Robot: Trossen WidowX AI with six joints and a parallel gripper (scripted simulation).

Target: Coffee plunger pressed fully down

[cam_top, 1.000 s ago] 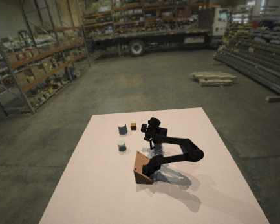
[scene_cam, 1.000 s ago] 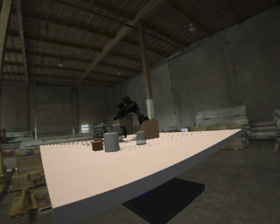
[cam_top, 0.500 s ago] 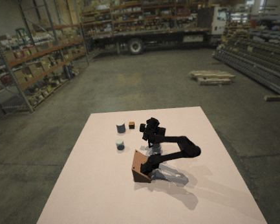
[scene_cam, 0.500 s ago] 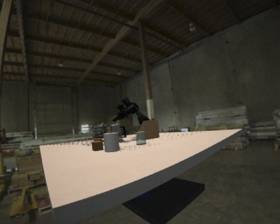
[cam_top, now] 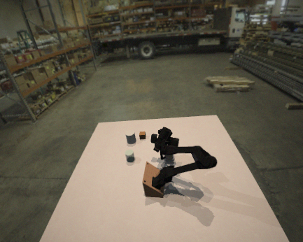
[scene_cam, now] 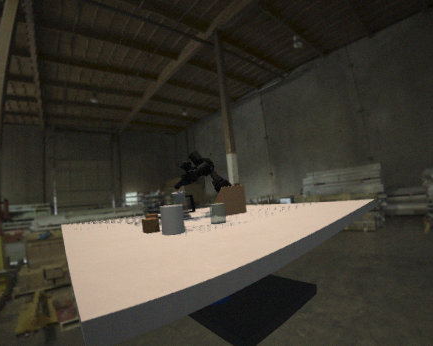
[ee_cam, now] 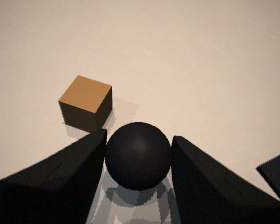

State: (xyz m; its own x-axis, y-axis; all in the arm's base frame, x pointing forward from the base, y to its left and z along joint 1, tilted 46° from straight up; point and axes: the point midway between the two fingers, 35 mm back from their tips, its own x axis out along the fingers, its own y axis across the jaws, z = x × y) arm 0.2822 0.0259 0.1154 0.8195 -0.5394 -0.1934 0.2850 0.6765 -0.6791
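The glass coffee press lies 3 cm behind my gripper tip, 1 cm to the left of it and 9 cm below it.
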